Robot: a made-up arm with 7 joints.
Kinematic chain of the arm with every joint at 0, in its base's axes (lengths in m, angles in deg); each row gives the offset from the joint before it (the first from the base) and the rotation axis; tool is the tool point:
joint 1: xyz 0 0 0.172 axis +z
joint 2: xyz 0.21 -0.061 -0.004 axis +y
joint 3: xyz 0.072 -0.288 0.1 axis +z
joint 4: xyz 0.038 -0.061 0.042 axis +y
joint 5: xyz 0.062 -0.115 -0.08 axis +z
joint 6: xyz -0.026 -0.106 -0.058 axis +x
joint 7: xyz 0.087 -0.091 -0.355 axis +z
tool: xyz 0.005 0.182 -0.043
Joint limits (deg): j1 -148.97..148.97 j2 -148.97..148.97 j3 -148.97..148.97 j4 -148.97..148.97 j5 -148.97..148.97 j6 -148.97..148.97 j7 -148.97..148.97
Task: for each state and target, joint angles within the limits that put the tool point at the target. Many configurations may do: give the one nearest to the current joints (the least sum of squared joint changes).
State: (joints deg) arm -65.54 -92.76 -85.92 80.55 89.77 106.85 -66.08
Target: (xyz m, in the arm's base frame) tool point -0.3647 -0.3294 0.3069
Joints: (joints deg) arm -42.24 -90.55 -90.18 88.46 81.38 127.16 -57.32
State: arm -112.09 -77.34 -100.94 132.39 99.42 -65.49 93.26
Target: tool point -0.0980 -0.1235 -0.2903
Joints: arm -120.00 -65.81 -73.53 131.95 78.27 -70.29 93.39
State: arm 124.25 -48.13 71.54 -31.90 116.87 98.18 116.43
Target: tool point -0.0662 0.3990 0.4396
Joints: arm 99.87 -81.15 111.86 -70.38 101.17 91.89 114.03
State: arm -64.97 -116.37 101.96 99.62 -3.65 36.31 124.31
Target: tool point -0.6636 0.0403 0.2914
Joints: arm -66.77 -115.79 131.09 115.16 6.43 57.11 105.74
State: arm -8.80 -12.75 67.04 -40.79 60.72 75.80 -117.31
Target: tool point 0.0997 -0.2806 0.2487
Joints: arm -1.67 0.67 72.68 -36.50 56.71 120.98 -98.03
